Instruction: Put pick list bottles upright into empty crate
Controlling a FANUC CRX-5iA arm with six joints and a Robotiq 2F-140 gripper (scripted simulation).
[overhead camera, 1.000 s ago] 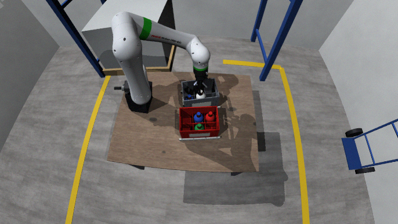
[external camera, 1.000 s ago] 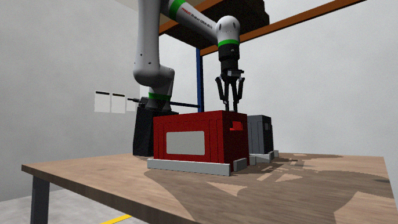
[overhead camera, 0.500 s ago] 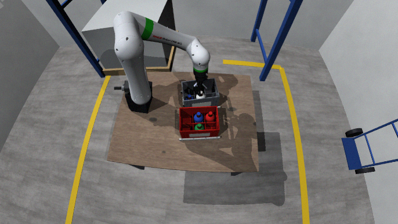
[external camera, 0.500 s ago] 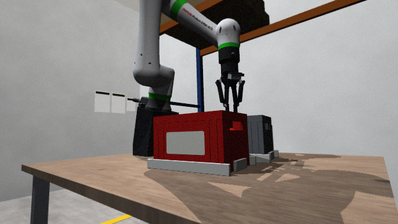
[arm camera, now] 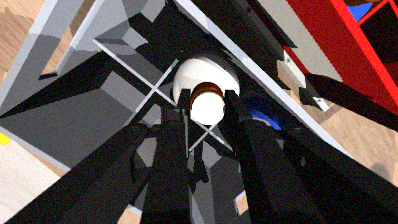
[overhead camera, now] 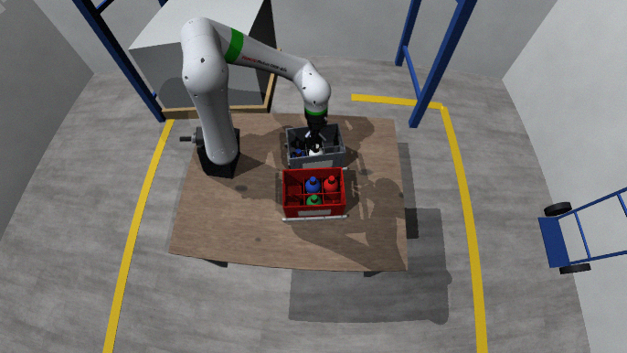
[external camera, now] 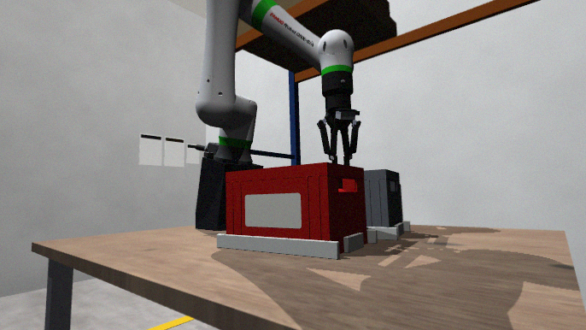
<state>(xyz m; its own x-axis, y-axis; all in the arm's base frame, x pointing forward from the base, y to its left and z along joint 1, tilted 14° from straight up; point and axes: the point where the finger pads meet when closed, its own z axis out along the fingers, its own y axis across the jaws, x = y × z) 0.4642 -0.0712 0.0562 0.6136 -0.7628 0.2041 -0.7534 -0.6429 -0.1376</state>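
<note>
Right now my hand is 8 cm above the white bottle. Round my hand: grey crate (4 cm to the left, 11 cm below); red bottle (5 cm ahead, 17 cm to the right, 11 cm below); blue bottle (9 cm behind, 11 cm below).
</note>
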